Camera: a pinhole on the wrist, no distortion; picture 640 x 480 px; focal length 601.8 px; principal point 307.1 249.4 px. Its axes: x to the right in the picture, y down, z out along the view. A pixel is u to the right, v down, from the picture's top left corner.
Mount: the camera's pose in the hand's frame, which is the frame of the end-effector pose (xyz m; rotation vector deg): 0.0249 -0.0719 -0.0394 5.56 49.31 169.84
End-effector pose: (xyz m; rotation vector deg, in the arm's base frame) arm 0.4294 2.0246 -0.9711 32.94 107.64 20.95
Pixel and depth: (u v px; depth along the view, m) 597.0 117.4 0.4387
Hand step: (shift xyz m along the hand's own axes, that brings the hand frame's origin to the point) -0.1495 0.2576 0.2883
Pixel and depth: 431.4 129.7 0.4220
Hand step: -0.0274 0.2298 0.2752
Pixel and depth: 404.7 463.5 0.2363
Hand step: 0.0016 -0.0142 0.2066
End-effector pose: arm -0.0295 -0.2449 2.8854 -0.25 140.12 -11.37
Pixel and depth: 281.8 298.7 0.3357
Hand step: 0.0633 0.0828 0.2576
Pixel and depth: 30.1 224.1 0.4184
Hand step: 0.2489 0.1527 0.2951
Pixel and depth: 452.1 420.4 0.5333
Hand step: -0.0682 0.0933 0.4972
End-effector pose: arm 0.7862 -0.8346 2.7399 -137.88 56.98 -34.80
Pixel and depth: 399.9 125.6 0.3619
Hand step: -0.0010 0.1876 0.2282
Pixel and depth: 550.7 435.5 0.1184
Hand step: -0.0152 -0.0364 0.0822
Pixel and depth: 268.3 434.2 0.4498
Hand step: 0.0829 0.0493 0.4125
